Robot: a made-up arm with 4 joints.
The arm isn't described. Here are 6 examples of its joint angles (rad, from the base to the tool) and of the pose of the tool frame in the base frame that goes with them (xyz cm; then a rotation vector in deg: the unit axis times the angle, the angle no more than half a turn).
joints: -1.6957 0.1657 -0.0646 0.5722
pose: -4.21 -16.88 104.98 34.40 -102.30 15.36
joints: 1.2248 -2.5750 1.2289 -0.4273
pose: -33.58 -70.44 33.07 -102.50 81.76 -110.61
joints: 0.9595 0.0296 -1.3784 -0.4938
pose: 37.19 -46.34 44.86 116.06 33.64 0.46
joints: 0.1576 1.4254 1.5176 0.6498
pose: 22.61 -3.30 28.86 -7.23 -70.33 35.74
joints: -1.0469 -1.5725 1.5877 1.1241
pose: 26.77 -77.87 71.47 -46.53 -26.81 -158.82
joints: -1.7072 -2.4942 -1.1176 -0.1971
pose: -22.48 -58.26 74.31 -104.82 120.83 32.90
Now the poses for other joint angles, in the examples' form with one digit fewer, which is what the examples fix.
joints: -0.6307 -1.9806 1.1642 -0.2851
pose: 47.3 -70.8 42.7 -0.6 9.7 -100.2
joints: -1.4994 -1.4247 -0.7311 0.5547
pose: -2.4 -65.6 101.0 119.5 -85.4 -31.1
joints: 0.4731 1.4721 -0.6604 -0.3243
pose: 10.2 -32.9 66.3 80.1 63.9 99.0
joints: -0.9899 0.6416 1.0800 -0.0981
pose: 46.4 -8.0 68.9 -44.5 -81.1 21.2
